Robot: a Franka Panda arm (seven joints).
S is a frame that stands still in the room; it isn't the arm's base.
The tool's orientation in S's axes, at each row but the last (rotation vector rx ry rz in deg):
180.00 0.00 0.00
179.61 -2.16 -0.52
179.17 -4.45 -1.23
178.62 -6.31 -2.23
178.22 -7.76 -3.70
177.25 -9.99 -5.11
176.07 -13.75 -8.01
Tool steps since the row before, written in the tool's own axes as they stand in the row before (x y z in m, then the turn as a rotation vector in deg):
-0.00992 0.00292 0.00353 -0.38 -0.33 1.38
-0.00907 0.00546 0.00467 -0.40 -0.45 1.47
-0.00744 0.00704 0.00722 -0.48 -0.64 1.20
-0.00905 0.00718 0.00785 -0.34 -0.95 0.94
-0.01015 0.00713 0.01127 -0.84 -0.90 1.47
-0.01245 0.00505 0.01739 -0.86 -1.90 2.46
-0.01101 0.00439 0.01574 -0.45 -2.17 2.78
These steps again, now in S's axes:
-0.00992 -0.00292 -0.00353 -0.38 0.33 -1.38
-0.00923 -0.00527 -0.00458 -0.40 0.45 -1.47
-0.00788 -0.00676 -0.00702 -0.46 0.65 -1.20
-0.00973 -0.00668 -0.00746 -0.30 0.95 -0.95
-0.01120 -0.00650 -0.01064 -0.82 0.93 -1.46
-0.01395 -0.00427 -0.01643 -0.79 1.89 -2.49
-0.01299 -0.00337 -0.01443 -0.38 2.08 -2.86

